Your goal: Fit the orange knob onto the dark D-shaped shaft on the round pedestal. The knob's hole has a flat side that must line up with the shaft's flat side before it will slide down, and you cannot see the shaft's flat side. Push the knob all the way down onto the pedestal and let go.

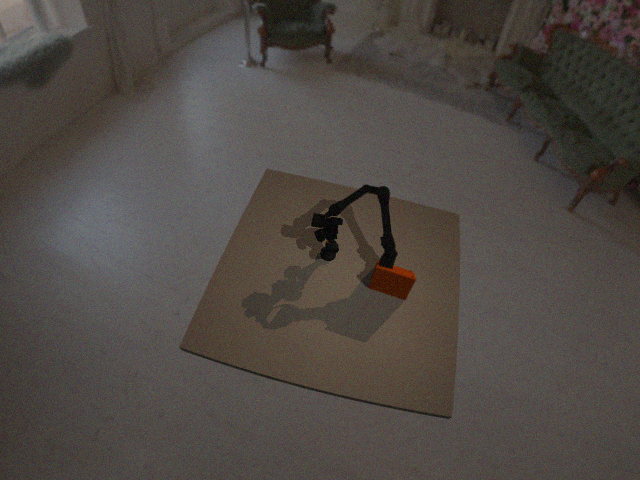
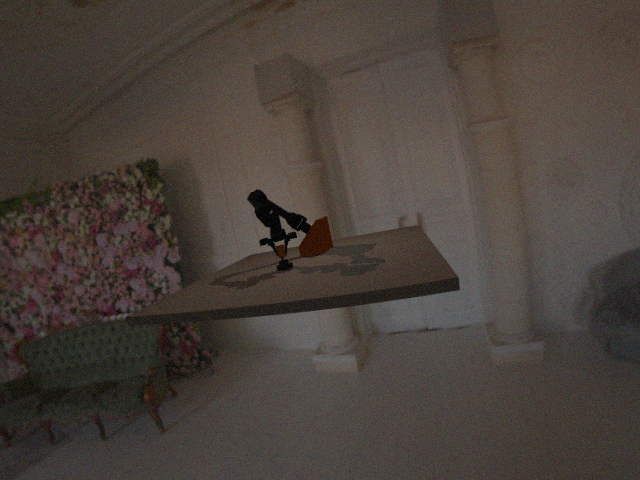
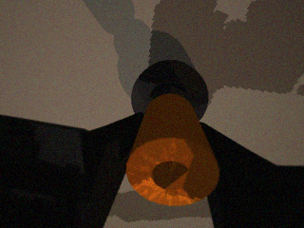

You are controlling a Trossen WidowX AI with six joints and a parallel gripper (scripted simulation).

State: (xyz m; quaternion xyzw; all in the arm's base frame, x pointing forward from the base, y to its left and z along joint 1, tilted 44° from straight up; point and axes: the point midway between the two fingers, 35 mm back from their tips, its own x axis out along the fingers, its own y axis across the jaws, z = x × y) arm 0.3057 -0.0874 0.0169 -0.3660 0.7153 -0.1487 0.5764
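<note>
The orange knob is 20 mm above my gripper tip. From my gripper tip the other things lie so: dark round pedestal (40 mm below).
</note>
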